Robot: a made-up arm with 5 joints.
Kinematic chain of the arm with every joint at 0, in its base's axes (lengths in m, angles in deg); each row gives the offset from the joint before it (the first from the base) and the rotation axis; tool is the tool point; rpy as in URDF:
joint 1: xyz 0.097 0 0.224 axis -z
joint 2: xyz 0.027 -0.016 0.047 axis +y
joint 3: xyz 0.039 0 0.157 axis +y
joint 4: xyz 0.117 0 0.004 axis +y
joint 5: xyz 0.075 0.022 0 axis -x
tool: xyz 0 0 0 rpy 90 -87.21 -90
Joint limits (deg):
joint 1: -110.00..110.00
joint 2: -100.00..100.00
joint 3: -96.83..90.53
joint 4: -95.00..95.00
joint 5: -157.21..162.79
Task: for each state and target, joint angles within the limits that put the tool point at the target. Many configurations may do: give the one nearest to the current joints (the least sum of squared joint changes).
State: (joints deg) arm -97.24 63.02 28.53 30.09 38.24
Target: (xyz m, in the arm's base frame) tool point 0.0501 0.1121 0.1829
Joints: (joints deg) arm -109.87 44.57 44.15 43.32 38.24
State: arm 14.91 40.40 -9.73 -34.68 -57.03
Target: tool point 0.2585 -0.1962 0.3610
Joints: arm 51.89 4.64 28.12 -30.18 -57.03
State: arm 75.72 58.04 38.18 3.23 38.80
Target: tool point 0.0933 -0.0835 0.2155
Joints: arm 96.65 26.02 68.98 28.44 38.80
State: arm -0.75 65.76 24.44 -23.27 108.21
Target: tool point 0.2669 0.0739 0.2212
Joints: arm -21.65 22.34 55.99 -16.02 108.21
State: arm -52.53 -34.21 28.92 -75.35 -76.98
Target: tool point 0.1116 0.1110 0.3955
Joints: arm -79.43 -41.70 75.81 -69.69 -76.98
